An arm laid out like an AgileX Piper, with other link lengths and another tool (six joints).
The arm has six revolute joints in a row. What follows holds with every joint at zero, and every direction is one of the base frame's. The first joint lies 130.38 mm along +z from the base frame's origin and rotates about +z. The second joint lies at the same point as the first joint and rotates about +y. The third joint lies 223.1 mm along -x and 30.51 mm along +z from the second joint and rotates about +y. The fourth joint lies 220.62 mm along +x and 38.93 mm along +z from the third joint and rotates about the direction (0.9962, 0, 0.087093). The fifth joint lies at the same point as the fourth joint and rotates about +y. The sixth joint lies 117.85 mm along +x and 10.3 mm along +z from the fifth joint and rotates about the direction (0.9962, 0, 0.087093). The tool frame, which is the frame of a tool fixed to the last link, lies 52.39 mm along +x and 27 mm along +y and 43.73 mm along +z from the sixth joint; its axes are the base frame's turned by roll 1.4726, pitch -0.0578 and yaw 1.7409 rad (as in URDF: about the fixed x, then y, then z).
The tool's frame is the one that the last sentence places.
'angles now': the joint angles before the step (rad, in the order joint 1, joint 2, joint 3, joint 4, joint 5, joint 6). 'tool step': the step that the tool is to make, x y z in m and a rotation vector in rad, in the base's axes. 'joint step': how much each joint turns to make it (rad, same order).
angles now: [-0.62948, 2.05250, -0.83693, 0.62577, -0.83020, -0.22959]
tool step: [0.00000, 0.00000, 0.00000, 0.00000, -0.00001, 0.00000]
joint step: [0.00000, 0.00000, 0.00000, -0.00001, -0.00001, 0.00002]
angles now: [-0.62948, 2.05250, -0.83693, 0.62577, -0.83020, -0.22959]
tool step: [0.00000, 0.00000, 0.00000, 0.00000, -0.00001, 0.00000]
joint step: [0.00000, 0.00000, 0.00000, -0.00001, -0.00001, 0.00002]
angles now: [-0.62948, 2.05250, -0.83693, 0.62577, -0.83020, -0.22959]
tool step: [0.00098, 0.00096, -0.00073, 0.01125, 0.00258, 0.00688]
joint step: [0.00000, -0.00488, 0.00002, -0.00297, 0.01674, 0.00002]
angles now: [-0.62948, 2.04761, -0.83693, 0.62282, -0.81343, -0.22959]
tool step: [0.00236, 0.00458, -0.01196, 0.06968, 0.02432, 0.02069]
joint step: [0.00099, -0.00253, -0.00001, -0.00040, 0.07841, 0.00122]
